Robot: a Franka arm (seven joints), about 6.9 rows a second.
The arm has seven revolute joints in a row. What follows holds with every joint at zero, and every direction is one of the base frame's.
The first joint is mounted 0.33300 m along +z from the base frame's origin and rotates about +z.
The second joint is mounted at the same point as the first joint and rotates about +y.
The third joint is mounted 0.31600 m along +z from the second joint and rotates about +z.
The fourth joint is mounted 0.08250 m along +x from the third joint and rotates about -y.
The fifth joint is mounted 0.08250 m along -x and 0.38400 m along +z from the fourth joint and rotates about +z.
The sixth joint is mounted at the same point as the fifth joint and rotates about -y.
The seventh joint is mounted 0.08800 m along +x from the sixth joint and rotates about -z.
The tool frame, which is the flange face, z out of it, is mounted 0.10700 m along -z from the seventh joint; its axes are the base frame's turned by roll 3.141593, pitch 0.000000 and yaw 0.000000 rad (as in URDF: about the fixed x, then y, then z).
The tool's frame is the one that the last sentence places.
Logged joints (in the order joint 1, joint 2, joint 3, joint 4, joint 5, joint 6, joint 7), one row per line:
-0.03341 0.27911 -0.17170 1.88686 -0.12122 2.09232 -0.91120
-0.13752 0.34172 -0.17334 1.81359 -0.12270 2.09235 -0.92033
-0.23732 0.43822 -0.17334 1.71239 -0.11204 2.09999 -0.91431
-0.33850 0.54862 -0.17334 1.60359 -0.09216 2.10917 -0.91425
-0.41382 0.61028 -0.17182 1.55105 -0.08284 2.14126 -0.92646
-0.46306 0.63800 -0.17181 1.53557 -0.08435 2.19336 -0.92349
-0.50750 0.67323 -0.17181 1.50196 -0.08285 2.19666 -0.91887
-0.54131 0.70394 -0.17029 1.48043 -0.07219 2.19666 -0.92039
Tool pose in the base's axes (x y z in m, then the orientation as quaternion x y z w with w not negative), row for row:
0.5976 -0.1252 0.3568 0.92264 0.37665 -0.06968 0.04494
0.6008 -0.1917 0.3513 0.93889 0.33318 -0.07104 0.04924
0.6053 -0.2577 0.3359 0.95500 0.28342 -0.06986 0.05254
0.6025 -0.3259 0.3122 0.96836 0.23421 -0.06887 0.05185
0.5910 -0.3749 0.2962 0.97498 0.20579 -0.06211 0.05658
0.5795 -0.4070 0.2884 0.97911 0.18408 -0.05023 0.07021
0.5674 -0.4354 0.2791 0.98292 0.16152 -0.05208 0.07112
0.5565 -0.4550 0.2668 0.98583 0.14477 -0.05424 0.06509
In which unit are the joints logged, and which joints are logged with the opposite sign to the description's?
The joints are logged in radians. Opposite sign: joint 4.
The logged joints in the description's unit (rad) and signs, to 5 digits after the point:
-0.03341 0.27911 -0.17170 -1.88686 -0.12122 2.09232 -0.91120
-0.13752 0.34172 -0.17334 -1.81359 -0.12270 2.09235 -0.92033
-0.23732 0.43822 -0.17334 -1.71239 -0.11204 2.09999 -0.91431
-0.33850 0.54862 -0.17334 -1.60359 -0.09216 2.10917 -0.91425
-0.41382 0.61028 -0.17182 -1.55105 -0.08284 2.14126 -0.92646
-0.46306 0.63800 -0.17181 -1.53557 -0.08435 2.19336 -0.92349
-0.50750 0.67323 -0.17181 -1.50196 -0.08285 2.19666 -0.91887
-0.54131 0.70394 -0.17029 -1.48043 -0.07219 2.19666 -0.92039

